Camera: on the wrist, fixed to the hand. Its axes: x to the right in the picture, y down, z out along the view.
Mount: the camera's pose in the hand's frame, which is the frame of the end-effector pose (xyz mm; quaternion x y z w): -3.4 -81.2 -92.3 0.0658 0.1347 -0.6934 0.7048
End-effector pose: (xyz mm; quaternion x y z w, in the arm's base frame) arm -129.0 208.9 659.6 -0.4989 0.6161 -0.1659 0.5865
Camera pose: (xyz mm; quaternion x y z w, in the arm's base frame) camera -177.5 140.2 749.3 -0.7179 0.1564 -0.6313 0.2482
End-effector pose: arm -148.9 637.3 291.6 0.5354 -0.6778 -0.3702 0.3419
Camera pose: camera -30.5 615.7 266.3 0.9197 -0.0848 -0.3813 0.0403
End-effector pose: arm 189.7 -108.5 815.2 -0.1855 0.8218 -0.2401 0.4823
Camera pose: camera 115.8 -153.0 902.9 -0.6365 0.4997 -0.5827 0.0749
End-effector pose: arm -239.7 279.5 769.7 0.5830 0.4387 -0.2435 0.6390
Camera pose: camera -333.7 350.9 735.4 0.1816 0.7835 -0.5650 0.1841
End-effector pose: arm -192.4 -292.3 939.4 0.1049 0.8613 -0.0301 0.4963
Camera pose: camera -286.2 -357.7 984.7 -0.4866 0.7446 -0.4079 0.2060
